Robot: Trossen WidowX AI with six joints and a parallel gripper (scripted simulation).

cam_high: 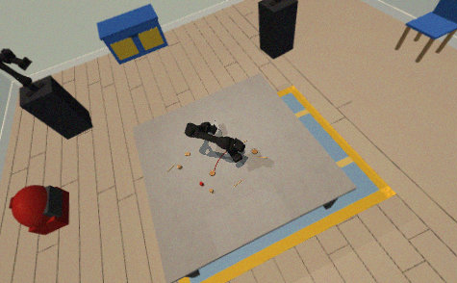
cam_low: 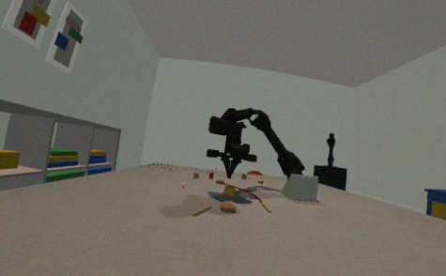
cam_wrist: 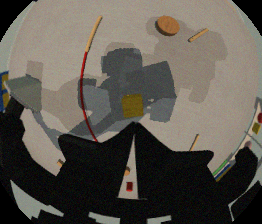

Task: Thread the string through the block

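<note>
The yellow wooden block lies 5 cm below my gripper tip, 1 cm to the left of it and 1 cm behind it. The rest, counted from my gripper tip: small red piece (30 cm to the right, 4 cm below, 4 cm ahead).
</note>
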